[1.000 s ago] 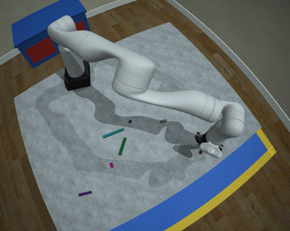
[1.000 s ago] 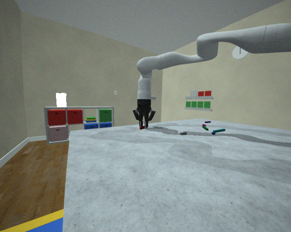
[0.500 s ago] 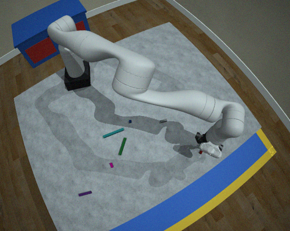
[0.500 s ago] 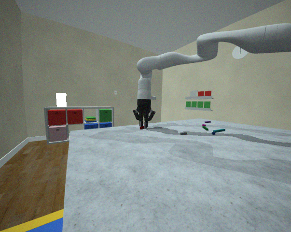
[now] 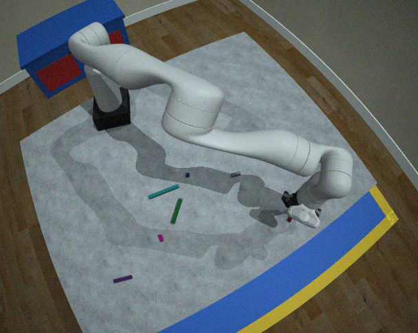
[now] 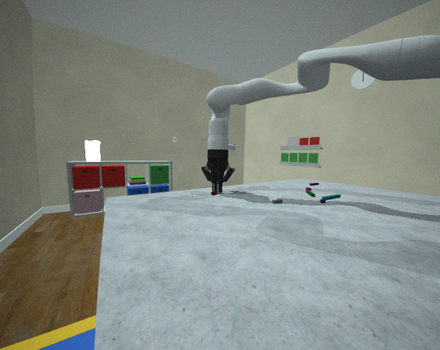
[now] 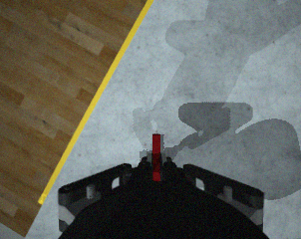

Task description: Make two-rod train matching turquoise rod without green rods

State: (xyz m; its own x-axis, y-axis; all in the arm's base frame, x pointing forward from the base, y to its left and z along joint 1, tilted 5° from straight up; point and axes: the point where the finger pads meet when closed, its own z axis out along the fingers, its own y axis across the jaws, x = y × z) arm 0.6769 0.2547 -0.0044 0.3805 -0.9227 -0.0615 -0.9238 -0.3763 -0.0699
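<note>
Now: the grey rod 210 mm behind my hand, 60 mm to the right of it and 10 mm below it. Also, from my hand: small blue rod (300 mm behind, 180 mm to the right, 10 mm below); then red rod (10 mm below); then green rod (280 mm to the right, 230 mm behind, 10 mm below).
</note>
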